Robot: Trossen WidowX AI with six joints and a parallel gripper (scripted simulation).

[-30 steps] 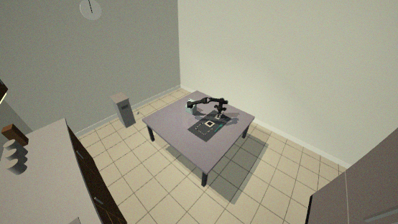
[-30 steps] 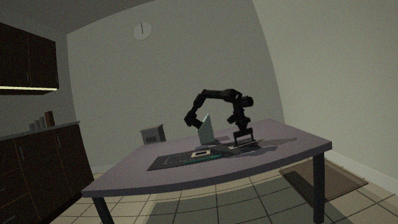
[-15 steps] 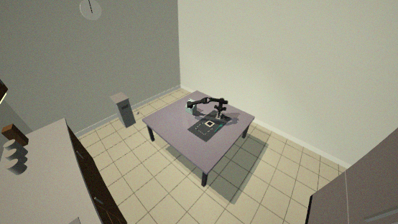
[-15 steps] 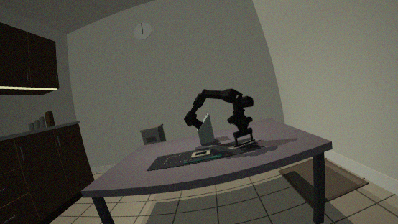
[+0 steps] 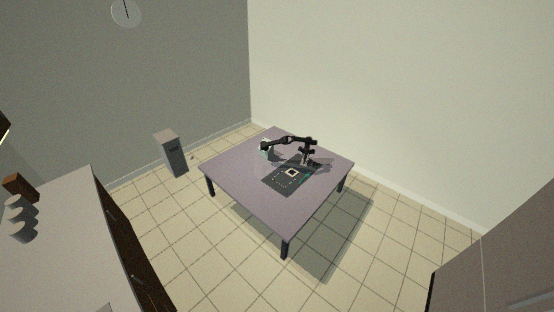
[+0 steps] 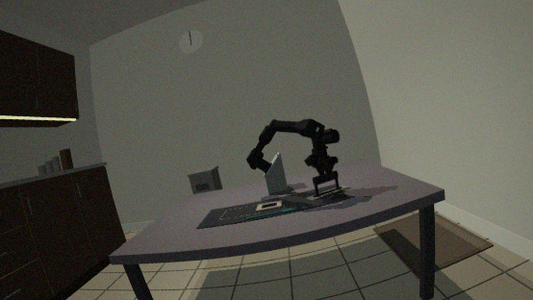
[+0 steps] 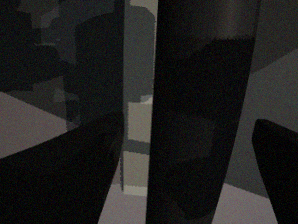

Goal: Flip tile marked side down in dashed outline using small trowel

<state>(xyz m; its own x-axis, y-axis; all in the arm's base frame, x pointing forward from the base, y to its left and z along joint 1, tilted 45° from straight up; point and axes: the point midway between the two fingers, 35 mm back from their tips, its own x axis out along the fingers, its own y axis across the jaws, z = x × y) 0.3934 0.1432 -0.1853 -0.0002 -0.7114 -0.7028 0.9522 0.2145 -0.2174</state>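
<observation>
Right now my gripper tip is 260 mm to the left of the dark mat, 80 mm above it and 10 mm short of it. Also, from my gripper tip: green trowel 250 mm to the right, 150 mm ahead, 60 mm below; tile 270 mm to the right, 60 mm below.
</observation>
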